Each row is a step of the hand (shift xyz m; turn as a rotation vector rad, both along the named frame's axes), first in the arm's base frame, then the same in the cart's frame.
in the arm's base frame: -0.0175 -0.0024 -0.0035 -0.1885 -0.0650 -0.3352
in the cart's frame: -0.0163 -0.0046 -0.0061 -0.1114 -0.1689 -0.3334
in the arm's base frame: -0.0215 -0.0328 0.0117 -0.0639 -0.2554 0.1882
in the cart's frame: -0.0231 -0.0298 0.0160 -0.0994 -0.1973 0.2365
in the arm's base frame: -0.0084 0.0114 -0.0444 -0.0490 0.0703 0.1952
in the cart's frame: 0.0012 -0.0020 -0.0465 -0.0906 0.1178 0.1528
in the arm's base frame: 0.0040 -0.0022 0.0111 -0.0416 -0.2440 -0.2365
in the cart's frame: 0.0016 0.0013 0.0118 0.0133 -0.3023 -0.1601
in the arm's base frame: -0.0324 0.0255 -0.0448 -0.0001 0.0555 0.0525
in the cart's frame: -0.0224 0.0096 -0.0558 -0.0121 0.0677 0.0333
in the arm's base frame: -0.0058 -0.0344 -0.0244 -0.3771 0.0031 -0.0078
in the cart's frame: 0.0000 -0.0401 -0.0142 -0.3667 -0.0269 -0.0843
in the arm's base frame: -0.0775 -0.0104 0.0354 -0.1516 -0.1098 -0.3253
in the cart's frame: -0.0831 -0.0059 0.0205 -0.0769 -0.2064 -0.3039
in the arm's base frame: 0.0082 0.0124 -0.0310 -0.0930 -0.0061 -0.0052
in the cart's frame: 0.0145 0.0039 -0.0309 -0.0896 -0.0141 -0.0219
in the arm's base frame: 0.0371 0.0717 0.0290 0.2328 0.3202 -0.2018
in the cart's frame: 0.0291 0.0795 0.0141 0.2664 0.2681 -0.2336
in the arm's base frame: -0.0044 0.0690 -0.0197 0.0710 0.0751 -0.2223
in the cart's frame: -0.0010 0.0603 -0.0391 0.1160 0.0157 -0.2154
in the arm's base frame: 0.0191 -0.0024 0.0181 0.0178 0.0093 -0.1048
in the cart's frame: 0.0148 0.0041 0.0215 0.0397 -0.0188 -0.0972
